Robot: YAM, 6 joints.
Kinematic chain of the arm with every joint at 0, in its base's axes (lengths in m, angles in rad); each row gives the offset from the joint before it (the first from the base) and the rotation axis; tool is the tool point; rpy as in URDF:
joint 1: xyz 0 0 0.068 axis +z
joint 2: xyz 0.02 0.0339 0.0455 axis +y
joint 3: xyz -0.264 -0.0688 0 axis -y
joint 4: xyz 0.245 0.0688 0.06 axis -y
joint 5: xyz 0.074 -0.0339 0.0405 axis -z
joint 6: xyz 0.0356 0 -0.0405 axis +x
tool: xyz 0 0 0 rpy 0 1.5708 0
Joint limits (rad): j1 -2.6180..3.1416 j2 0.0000..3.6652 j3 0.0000..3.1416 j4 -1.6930..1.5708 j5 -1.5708..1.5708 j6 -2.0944..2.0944
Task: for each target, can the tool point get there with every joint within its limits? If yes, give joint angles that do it. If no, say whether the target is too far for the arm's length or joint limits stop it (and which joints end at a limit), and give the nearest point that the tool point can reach.
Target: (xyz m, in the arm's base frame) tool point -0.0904 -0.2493 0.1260
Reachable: yes | joints -1.9939 1.6075 0.7111 -0.3308 -0.5948 -0.9769
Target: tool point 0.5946 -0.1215 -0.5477
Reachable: no: too far | nearest point 0.4423 -0.0904 -0.3181 | short by 0.277 m
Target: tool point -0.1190 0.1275 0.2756
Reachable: yes | joints 2.1549 0.7439 0.4825 0.1414 -0.9501 -0.7803
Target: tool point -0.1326 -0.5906 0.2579
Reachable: yes | joints -1.8431 2.8935 2.7848 0.6440 -1.0652 1.4069
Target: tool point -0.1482 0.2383 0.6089
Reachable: yes | joints 2.2495 1.6294 2.1588 0.2093 1.2953 1.2275
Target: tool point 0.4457 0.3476 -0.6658
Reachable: no: too far | nearest point 0.3214 0.2507 -0.3435 | short by 0.359 m
